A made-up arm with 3 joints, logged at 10 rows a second.
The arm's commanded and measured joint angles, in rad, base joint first. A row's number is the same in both.
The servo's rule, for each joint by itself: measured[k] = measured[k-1] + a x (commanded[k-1-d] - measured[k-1]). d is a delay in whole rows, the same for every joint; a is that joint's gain. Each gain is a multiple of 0.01, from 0.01 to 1. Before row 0 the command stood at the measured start. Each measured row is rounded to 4 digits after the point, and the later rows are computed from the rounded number. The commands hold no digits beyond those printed.
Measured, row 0:
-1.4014, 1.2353, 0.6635
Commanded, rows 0 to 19:
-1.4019, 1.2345, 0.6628
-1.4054, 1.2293, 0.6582
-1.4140, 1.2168, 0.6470
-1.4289, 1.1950, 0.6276
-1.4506, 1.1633, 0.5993
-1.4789, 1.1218, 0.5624
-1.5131, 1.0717, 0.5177
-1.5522, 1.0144, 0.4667
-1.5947, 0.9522, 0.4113
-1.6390, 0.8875, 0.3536
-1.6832, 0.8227, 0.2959
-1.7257, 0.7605, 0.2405
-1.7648, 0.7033, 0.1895
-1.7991, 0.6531, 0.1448
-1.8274, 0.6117, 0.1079
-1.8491, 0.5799, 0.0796
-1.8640, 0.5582, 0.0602
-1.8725, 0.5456, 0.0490
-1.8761, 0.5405, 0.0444
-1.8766, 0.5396, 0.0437
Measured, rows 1 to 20:
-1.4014, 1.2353, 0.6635
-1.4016, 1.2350, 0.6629
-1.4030, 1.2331, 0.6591
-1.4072, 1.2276, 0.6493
-1.4154, 1.2165, 0.6317
-1.4288, 1.1984, 0.6055
-1.4478, 1.1724, 0.5706
-1.4726, 1.1382, 0.5278
-1.5028, 1.0961, 0.4783
-1.5377, 1.0472, 0.4240
-1.5762, 0.9929, 0.3670
-1.6169, 0.9350, 0.3094
-1.6582, 0.8757, 0.2536
-1.6987, 0.8171, 0.2017
-1.7369, 0.7613, 0.1556
-1.7713, 0.7104, 0.1170
-1.8009, 0.6660, 0.0867
-1.8249, 0.6293, 0.0652
-1.8430, 0.6008, 0.0521
-1.8556, 0.5803, 0.0459
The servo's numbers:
d 1
a 0.38 0.34 0.81

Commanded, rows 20 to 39:
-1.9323, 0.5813, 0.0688
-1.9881, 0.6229, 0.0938
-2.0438, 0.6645, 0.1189
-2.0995, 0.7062, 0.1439
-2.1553, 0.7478, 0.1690
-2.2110, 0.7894, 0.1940
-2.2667, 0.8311, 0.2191
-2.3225, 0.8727, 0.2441
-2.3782, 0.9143, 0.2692
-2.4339, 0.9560, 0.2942
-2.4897, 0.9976, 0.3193
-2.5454, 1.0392, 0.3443
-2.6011, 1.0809, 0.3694
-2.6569, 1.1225, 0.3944
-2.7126, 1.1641, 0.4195
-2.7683, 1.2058, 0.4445
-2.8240, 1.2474, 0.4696
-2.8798, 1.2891, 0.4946
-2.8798, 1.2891, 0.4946
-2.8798, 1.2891, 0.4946
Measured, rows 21 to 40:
-1.8636, 0.5665, 0.0441
-1.8897, 0.5715, 0.0641
-1.9271, 0.5890, 0.0882
-1.9714, 0.6147, 0.1131
-2.0201, 0.6458, 0.1380
-2.0715, 0.6805, 0.1631
-2.1245, 0.7175, 0.1881
-2.1785, 0.7561, 0.2132
-2.2332, 0.7957, 0.2382
-2.2883, 0.8360, 0.2633
-2.3436, 0.8768, 0.2883
-2.3991, 0.9179, 0.3134
-2.4547, 0.9591, 0.3384
-2.5103, 1.0005, 0.3635
-2.5660, 1.0420, 0.3885
-2.6217, 1.0835, 0.4136
-2.6774, 1.1251, 0.4386
-2.7331, 1.1667, 0.4637
-2.7888, 1.2083, 0.4887
-2.8234, 1.2358, 0.4935

